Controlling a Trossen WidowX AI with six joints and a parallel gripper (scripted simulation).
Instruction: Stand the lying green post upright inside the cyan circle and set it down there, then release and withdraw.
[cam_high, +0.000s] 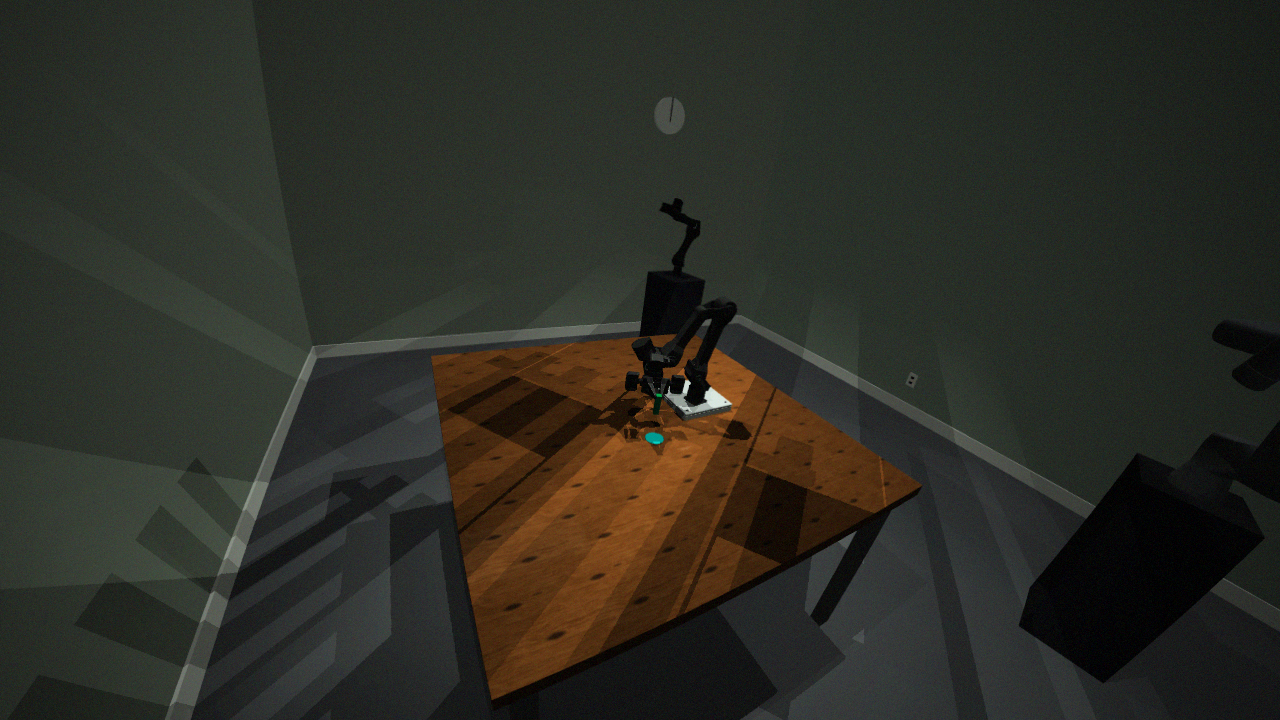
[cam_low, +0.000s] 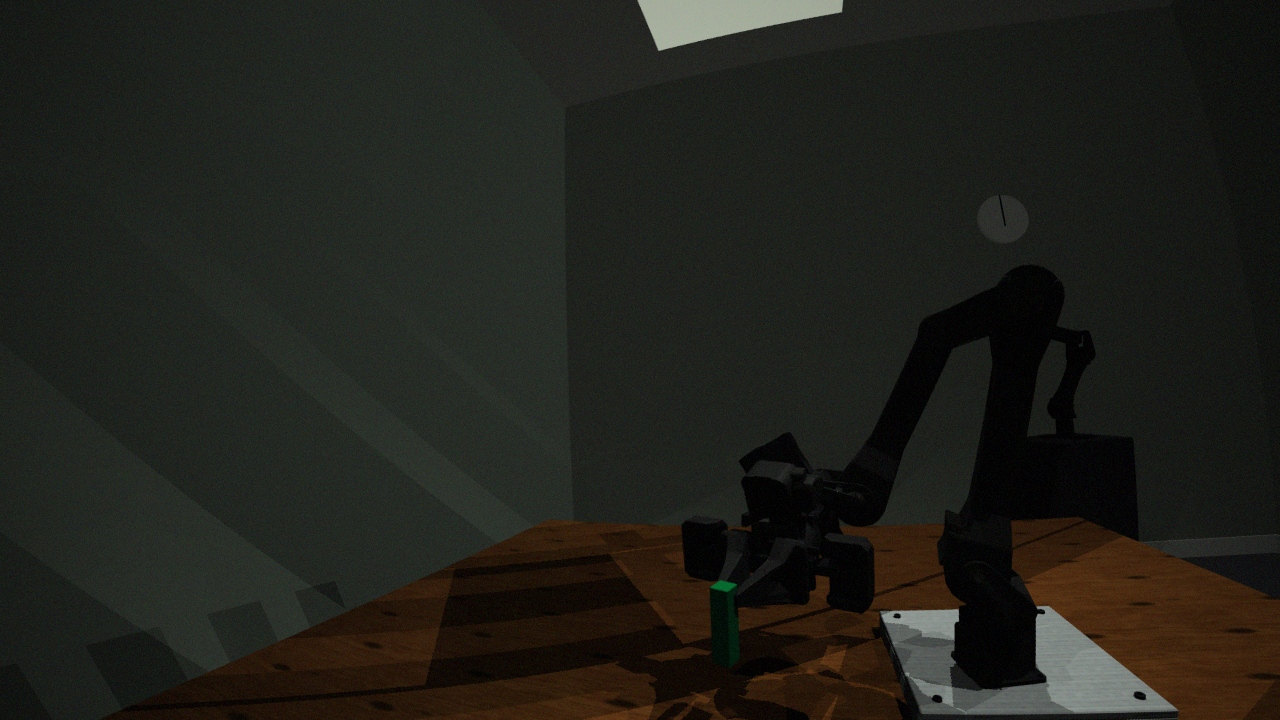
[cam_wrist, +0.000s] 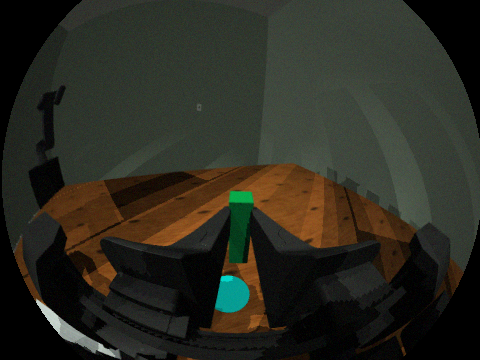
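My gripper tip is now 1 cm past the cyan circle and 15 cm above it. Also, from my gripper tip: green post (2 cm below).
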